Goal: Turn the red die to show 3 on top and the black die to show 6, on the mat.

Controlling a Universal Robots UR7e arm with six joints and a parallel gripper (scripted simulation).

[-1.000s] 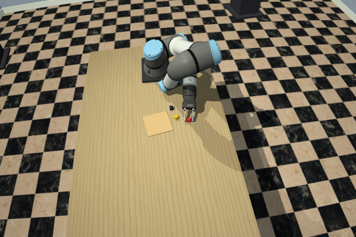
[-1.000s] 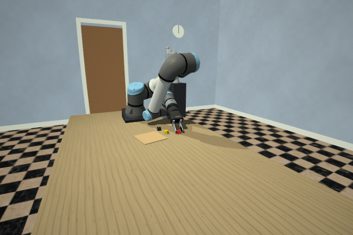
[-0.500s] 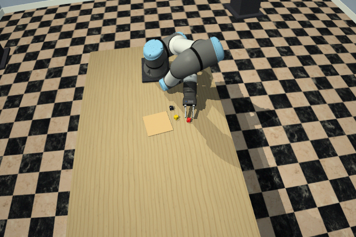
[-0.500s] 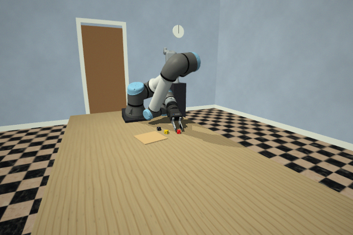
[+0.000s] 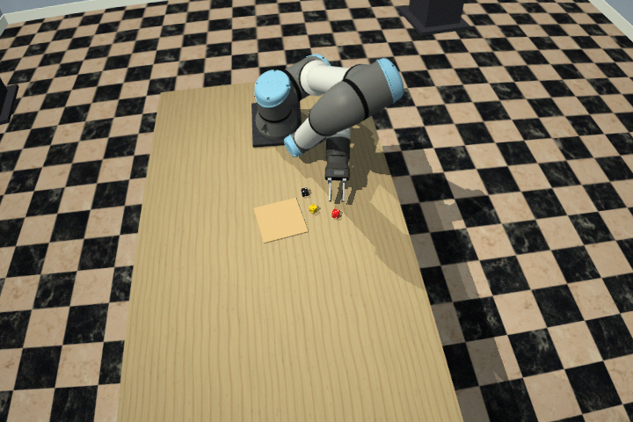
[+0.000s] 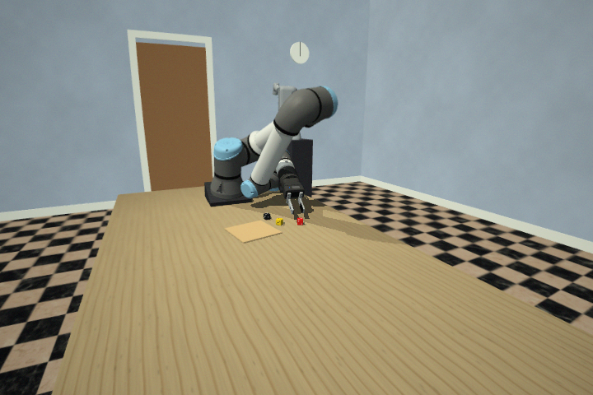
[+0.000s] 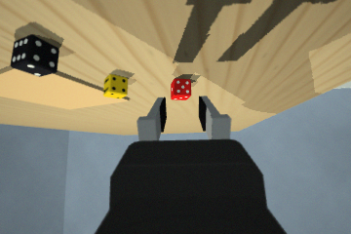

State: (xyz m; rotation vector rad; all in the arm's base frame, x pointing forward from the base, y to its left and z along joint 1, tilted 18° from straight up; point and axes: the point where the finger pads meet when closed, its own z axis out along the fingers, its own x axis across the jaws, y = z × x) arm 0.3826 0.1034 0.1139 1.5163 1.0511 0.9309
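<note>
My gripper is now 40 mm short of the red die, 40 mm above it and 20 mm to the left of it. Also, from my hand: black die: 80 mm to the right, 70 mm behind, 40 mm below; yellow die: 80 mm to the right, 40 mm below; tan mat: 180 mm to the right, 40 mm below, 10 mm ahead.
</note>
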